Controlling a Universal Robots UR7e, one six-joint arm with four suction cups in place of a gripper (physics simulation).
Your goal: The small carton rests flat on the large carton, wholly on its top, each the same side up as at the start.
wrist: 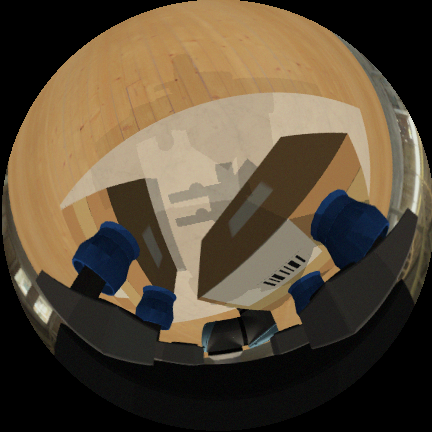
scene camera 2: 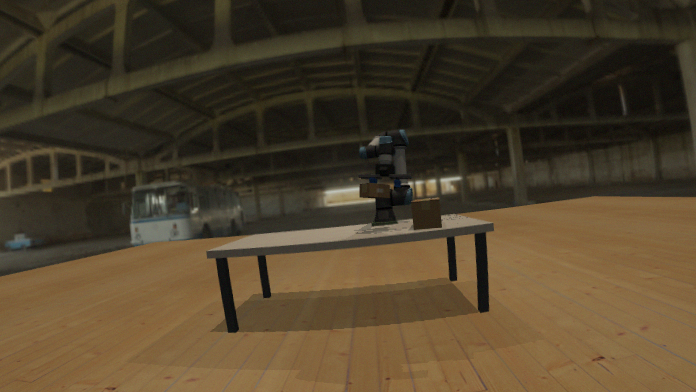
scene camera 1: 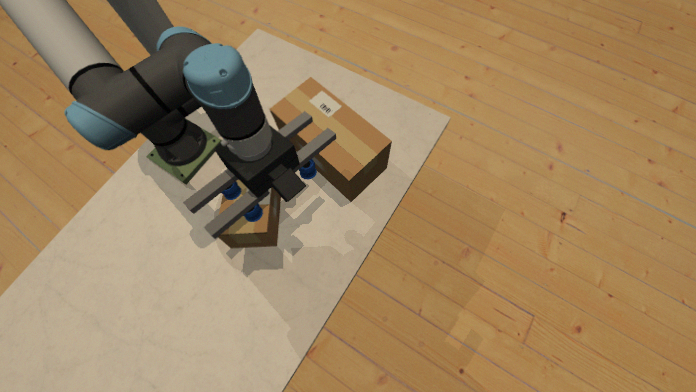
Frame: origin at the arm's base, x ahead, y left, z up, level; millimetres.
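Where they show: hand, its tool point: [wrist: 223, 267] [scene camera 2: 385, 186]; arm's base, origin of its link: [scene camera 2: 385, 221] [scene camera 1: 184, 145].
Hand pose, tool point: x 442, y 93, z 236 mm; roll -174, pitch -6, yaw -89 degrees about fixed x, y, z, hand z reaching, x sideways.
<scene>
Things, the pixels of their top centre, and the offset from my tool point. Level surfaces: height alone.
- small carton, centre of its top: [wrist: 321, 267] [scene camera 1: 243, 199] [scene camera 2: 373, 182] 30 mm up, 1 mm ahead, 63 mm right
- large carton, centre of its top: [wrist: 112, 271] [scene camera 1: 328, 124] [scene camera 2: 426, 199] 99 mm down, 77 mm back, 222 mm left
- table, height of its surface: 253 mm down
The small carton [scene camera 1: 257, 227] [scene camera 2: 374, 190] [wrist: 300, 160] hangs level, in the air above the table, under two blue cups at one end of my suction gripper [scene camera 1: 242, 201] [scene camera 2: 385, 178] [wrist: 328, 260]. A barcode label shows on its top in the wrist view. The large carton [scene camera 1: 345, 135] [scene camera 2: 426, 214] [wrist: 145, 215] stands on the table, its taped top with a white barcode label facing up. The small carton is beside it, apart from it; in scene camera 2 its underside is about level with the large carton's top. The gripper's other cups hold nothing and are near the large carton's long side.
The table [scene camera 1: 125, 280] [scene camera 2: 300, 241] [wrist: 210, 120] has a pale top. The arm's green base plate [scene camera 1: 186, 175] is bolted on it, close to the small carton and the large carton. The table edge runs beyond the large carton. Wooden floor [scene camera 1: 550, 250] surrounds the table.
</scene>
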